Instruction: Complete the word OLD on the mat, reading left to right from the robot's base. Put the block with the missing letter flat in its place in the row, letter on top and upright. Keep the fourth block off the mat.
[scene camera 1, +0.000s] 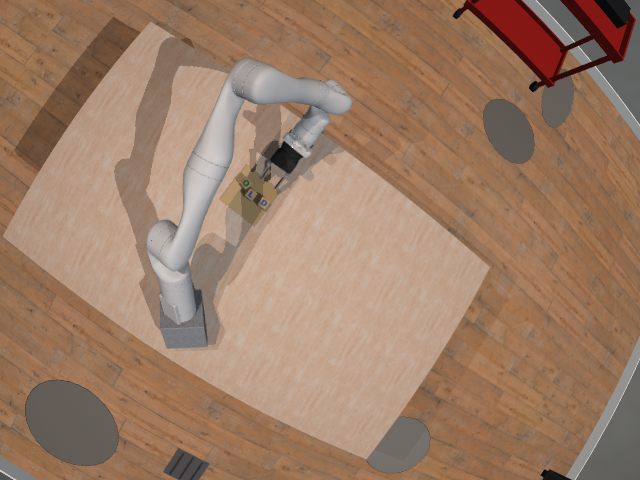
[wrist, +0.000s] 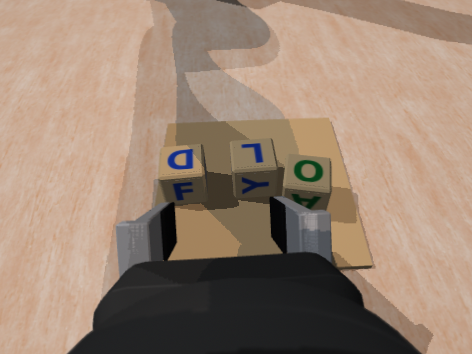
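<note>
The O block (scene camera 1: 246, 182) (wrist: 308, 171), L block (scene camera 1: 250, 194) (wrist: 252, 154) and D block (scene camera 1: 263, 203) (wrist: 181, 160) lie on the tan mat (scene camera 1: 232, 197) (wrist: 310, 131), letters on top. From the base they read O, L, D. The O sits slightly farther from the base than the L and looks slightly turned; their gap is narrow. The L–D gap is wider. The D is at the mat's side edge. My gripper (scene camera 1: 268, 182) (wrist: 223, 219) is open and empty, above the mat's far part, on the blocks' side away from the base. The fourth block does not show.
The robot's grey base block (scene camera 1: 184, 335) stands on the pale board (scene camera 1: 336, 310) that bears the mat. The arm and its shadows cross the area beside and over the mat. A red cart (scene camera 1: 516, 36) stands on the floor at the top right.
</note>
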